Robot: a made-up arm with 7 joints.
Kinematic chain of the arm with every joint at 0, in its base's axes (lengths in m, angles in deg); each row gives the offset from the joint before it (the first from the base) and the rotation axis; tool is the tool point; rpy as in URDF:
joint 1: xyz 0 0 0.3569 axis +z
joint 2: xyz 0 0 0 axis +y
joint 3: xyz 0 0 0.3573 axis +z
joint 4: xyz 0.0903 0 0 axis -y
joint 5: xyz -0.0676 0 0.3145 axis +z
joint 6: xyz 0 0 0 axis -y
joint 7: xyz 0.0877 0 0 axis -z
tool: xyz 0 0 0 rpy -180 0 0
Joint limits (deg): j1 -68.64..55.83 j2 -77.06..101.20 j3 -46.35..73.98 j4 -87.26..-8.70 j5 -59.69..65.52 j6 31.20..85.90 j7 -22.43..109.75
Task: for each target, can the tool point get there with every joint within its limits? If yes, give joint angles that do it. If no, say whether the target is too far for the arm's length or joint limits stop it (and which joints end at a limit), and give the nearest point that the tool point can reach.
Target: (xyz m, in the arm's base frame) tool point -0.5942 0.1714 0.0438
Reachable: no: joint limits stop it (at a limit: joint 2, joint 3, joint 4, joint 5, joint 6) | nearest point -0.6908 0.1993 0.4831 | short by 0.451 m
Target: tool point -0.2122 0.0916 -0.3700
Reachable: no: joint limits stop it (at a limit: joint 1, joint 2, joint 4) | nearest point 0.0452 0.3148 -0.1513 | short by 0.405 m
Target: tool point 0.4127 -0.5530 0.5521
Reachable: yes | joints -52.01 40.95 0.29 -54.51 -20.38 55.87 90.18
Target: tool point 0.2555 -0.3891 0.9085
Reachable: yes | joints -34.57 9.70 -28.83 -50.11 7.11 53.54 1.11
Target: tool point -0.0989 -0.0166 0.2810
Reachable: no: joint limits stop it (at a limit: joint 1, joint 2, joint 3, joint 4, joint 6) | nearest point -0.1953 -0.3986 -0.0179 | short by 0.494 m
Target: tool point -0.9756 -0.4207 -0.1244
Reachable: no: too far | nearest point -0.6602 -0.2847 0.4831 | short by 0.698 m
